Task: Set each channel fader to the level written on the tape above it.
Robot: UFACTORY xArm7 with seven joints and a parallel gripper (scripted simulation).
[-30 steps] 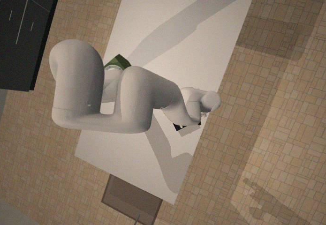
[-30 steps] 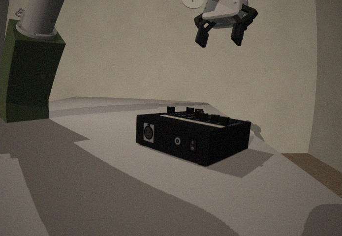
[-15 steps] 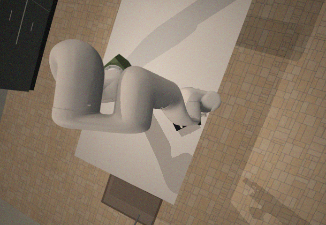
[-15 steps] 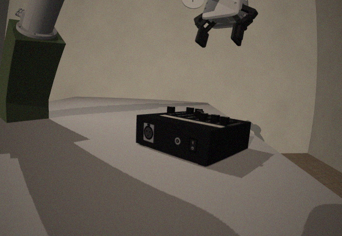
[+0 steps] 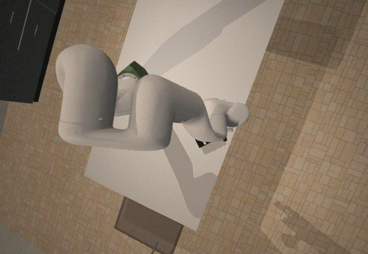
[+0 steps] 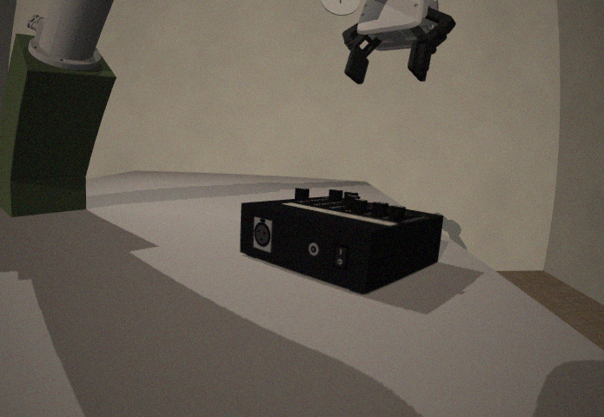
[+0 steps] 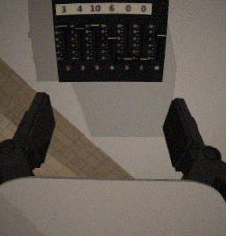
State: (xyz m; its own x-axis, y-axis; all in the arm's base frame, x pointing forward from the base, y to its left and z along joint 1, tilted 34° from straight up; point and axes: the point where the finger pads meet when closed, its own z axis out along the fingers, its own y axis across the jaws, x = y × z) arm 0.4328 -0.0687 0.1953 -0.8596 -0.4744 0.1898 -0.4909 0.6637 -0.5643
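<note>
Now: hand 9 cm past the master fader cap, 2 cm to the right of it and 15 cm above it.
</note>
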